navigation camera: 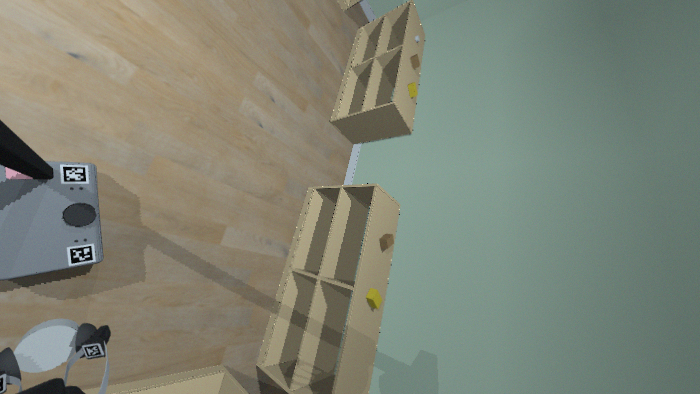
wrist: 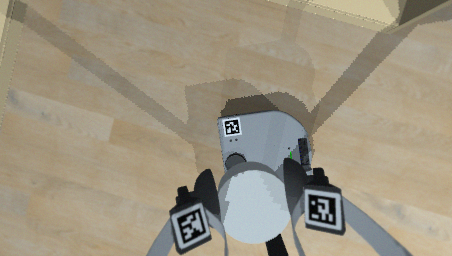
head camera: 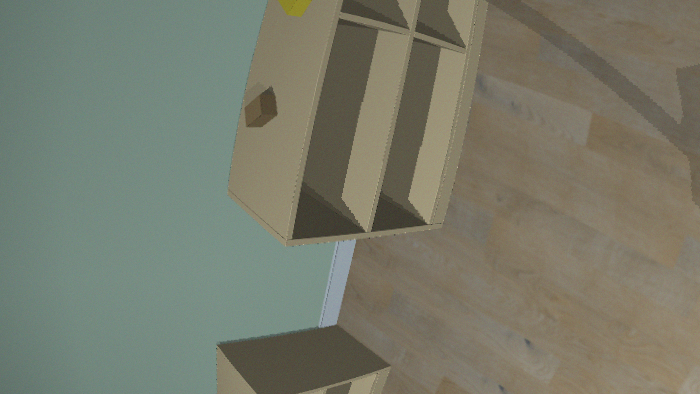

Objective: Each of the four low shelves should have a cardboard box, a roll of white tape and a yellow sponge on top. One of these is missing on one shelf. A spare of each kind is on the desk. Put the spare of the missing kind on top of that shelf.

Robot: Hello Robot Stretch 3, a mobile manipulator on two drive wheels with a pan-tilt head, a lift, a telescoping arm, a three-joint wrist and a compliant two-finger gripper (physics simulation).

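Places are measured from the robot's base along level axes (x back, y left, z down), in metres.
Where they show: gripper, fingertip midpoint: (navigation camera: 51, 345); robot's base, link origin: (navigation camera: 79, 212).
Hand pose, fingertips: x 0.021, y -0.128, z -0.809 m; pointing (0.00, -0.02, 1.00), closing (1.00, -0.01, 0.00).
Things, the pixels of their top centre, and the offset from my fingertips. Level surfaces: height alone.
- tape, top centre: (navigation camera: 48, 349) dx +0.000, dy +0.008, dz -0.027 m
- nearer wall shelf, surface height: dz +0.198 m
- brown cardboard box, top centre: (head camera: 252, 110) (navigation camera: 390, 241) dx -1.220, dy -0.153, dz +0.149 m
- yellow sponge, top centre: (navigation camera: 377, 299) dx -1.054, dy -0.451, dz +0.154 m
My gripper (navigation camera: 48, 347) (wrist: 249, 183) is shut on a white roll of tape (navigation camera: 42, 352) (wrist: 255, 212), held above the floor beside my base. The nearer wall shelf (head camera: 280, 165) (navigation camera: 372, 265) has a brown cardboard box (head camera: 261, 109) (navigation camera: 386, 242) and a yellow sponge (head camera: 296, 7) (navigation camera: 374, 298) on top; no tape shows on the visible part of its top. The farther shelf (head camera: 300, 355) (navigation camera: 375, 122) carries a small white tape roll (navigation camera: 417, 38), a box (navigation camera: 415, 61) and a sponge (navigation camera: 412, 90). The desk does not show.
My grey base (navigation camera: 30, 200) (wrist: 265, 132) stands on the wooden floor. Another shelf (navigation camera: 200, 382) (wrist: 350, 10) shows in part, at the bottom of the navigation view and the top right of the wrist view. A green wall (head camera: 125, 200) (navigation camera: 525, 200) runs behind the shelves.
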